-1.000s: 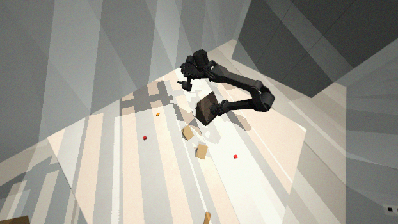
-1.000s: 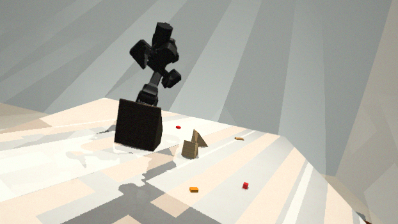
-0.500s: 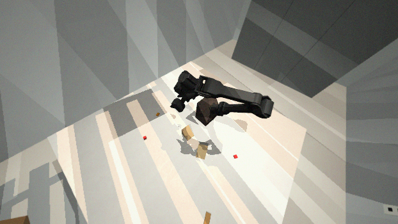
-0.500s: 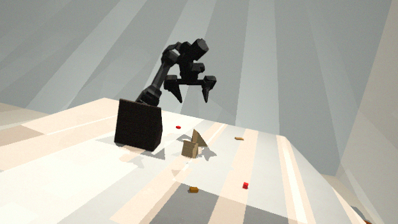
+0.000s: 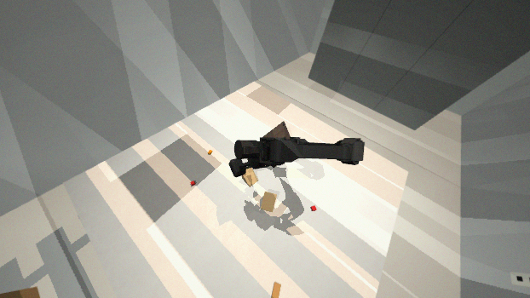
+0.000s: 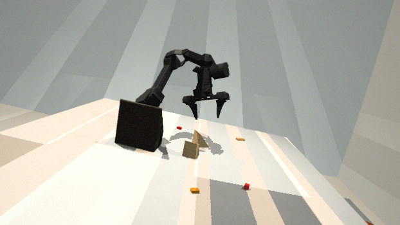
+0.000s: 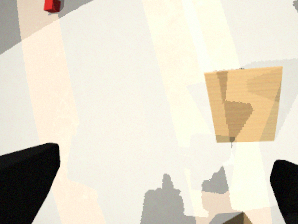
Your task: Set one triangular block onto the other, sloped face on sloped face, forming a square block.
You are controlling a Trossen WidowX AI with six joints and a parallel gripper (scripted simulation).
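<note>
The tan triangular block lies 20 mm behind my gripper tip, 140 mm to the left of it and 150 mm below it. Also, from my gripper tip: brown piece 220 mm ahead, 360 mm to the left, 160 mm below.
</note>
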